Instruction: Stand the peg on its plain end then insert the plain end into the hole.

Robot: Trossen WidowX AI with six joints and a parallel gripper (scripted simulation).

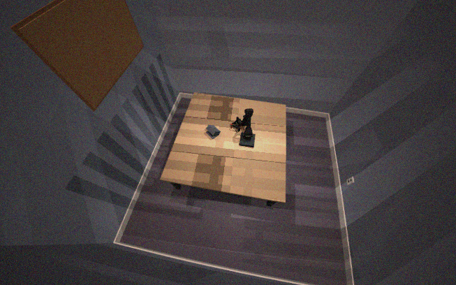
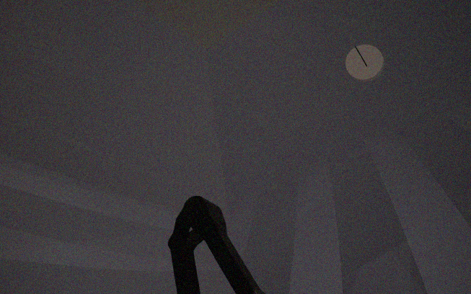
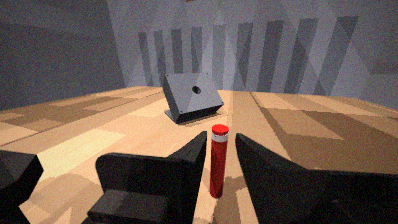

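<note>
My gripper tip is 1 cm past the red peg and 1 cm above it. From my gripper tip the other things lie so: grey sloped panel (20 cm ahead, 9 cm to the left, 1 cm below).
</note>
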